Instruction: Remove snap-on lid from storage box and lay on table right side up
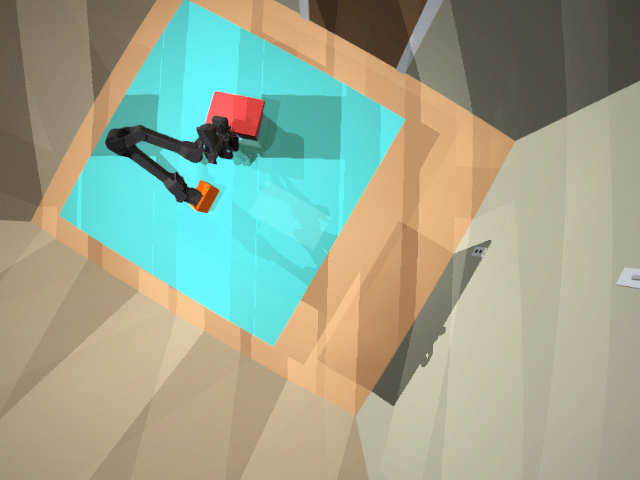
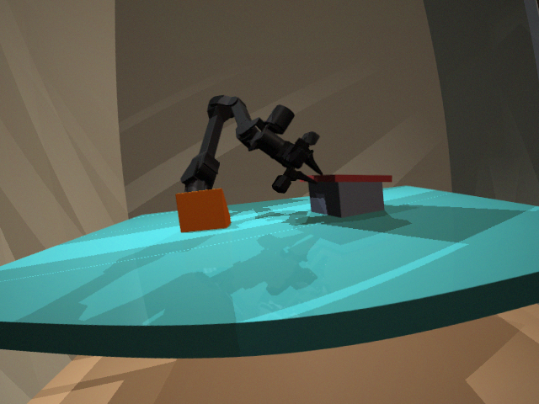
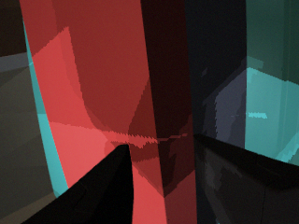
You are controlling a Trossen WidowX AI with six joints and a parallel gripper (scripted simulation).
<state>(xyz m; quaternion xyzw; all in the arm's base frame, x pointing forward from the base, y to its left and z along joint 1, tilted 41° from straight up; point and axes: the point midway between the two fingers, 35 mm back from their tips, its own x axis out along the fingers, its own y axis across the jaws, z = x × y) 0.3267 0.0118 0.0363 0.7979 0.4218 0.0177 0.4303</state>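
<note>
My gripper tip is now 7 cm short of the lid and 3 cm to the right of it. Also, from my gripper tip: grey storage box 7 cm ahead, 5 cm below, 3 cm to the left.
</note>
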